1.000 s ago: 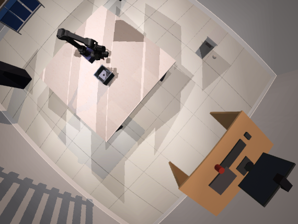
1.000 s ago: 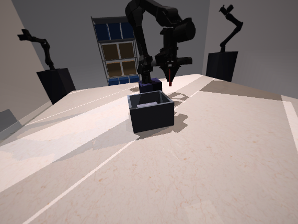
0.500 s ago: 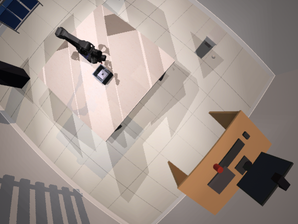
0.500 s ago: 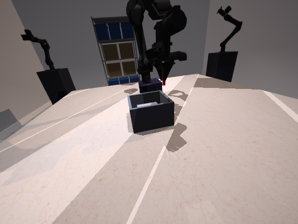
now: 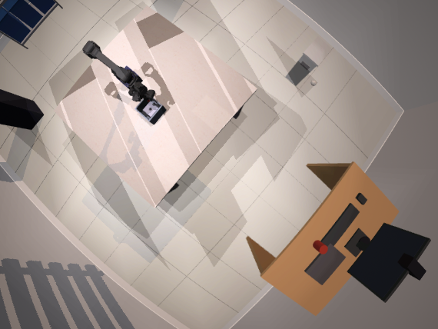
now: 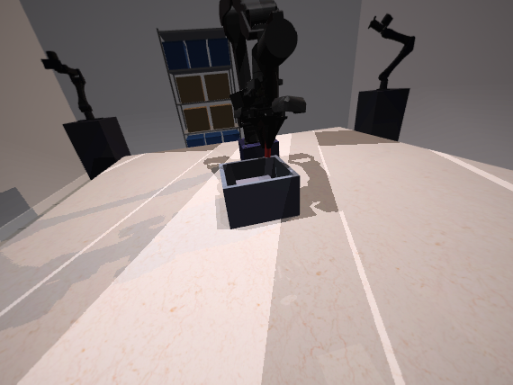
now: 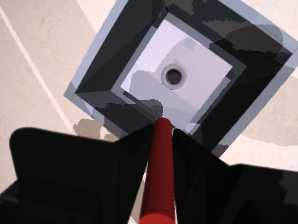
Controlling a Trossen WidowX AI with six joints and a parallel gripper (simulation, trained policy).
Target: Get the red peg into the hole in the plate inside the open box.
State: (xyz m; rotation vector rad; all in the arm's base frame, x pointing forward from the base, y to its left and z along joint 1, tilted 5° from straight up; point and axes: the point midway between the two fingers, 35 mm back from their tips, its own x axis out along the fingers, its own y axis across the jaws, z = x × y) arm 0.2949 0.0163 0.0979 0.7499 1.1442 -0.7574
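My gripper tip is 10 mm past the red peg, 10 mm to the right of it and 20 mm below it. The rest, counted from my gripper tip: pale plate (20 mm ahead, 30 mm to the right, 90 mm below); dark box (20 mm ahead, 30 mm to the right, 110 mm below).
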